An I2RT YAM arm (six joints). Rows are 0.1 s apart.
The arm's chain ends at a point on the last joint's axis. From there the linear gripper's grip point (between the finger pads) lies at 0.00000 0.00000 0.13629 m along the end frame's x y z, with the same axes.
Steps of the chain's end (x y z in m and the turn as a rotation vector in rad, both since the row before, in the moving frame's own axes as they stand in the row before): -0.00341 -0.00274 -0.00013 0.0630 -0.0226 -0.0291; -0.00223 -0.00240 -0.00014 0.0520 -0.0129 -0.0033; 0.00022 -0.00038 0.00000 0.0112 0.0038 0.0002; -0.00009 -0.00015 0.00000 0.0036 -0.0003 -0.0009; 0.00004 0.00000 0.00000 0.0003 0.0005 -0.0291; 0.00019 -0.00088 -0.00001 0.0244 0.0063 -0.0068; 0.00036 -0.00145 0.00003 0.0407 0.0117 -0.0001; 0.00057 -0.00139 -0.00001 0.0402 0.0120 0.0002; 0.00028 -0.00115 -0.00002 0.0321 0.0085 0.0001; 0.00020 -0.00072 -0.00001 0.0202 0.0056 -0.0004
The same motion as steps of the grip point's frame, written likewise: -0.00661 -0.01127 -0.00044 0.0630 -0.0226 -0.0291; -0.00400 -0.00948 -0.00034 0.0520 -0.0129 -0.0033; 0.00074 -0.00191 -0.00001 0.0112 0.0038 0.0002; -0.00013 -0.00064 0.00000 0.0036 -0.0003 -0.0009; 0.00011 -0.00004 0.00000 0.0003 0.0005 -0.0291; 0.00104 -0.00421 -0.00005 0.0244 0.0063 -0.0068; 0.00195 -0.00700 -0.00009 0.0407 0.0117 -0.0001; 0.00221 -0.00687 -0.00013 0.0402 0.0120 0.0002; 0.00144 -0.00552 -0.00010 0.0321 0.0085 0.0001; 0.00096 -0.00347 -0.00004 0.0202 0.0056 -0.0004
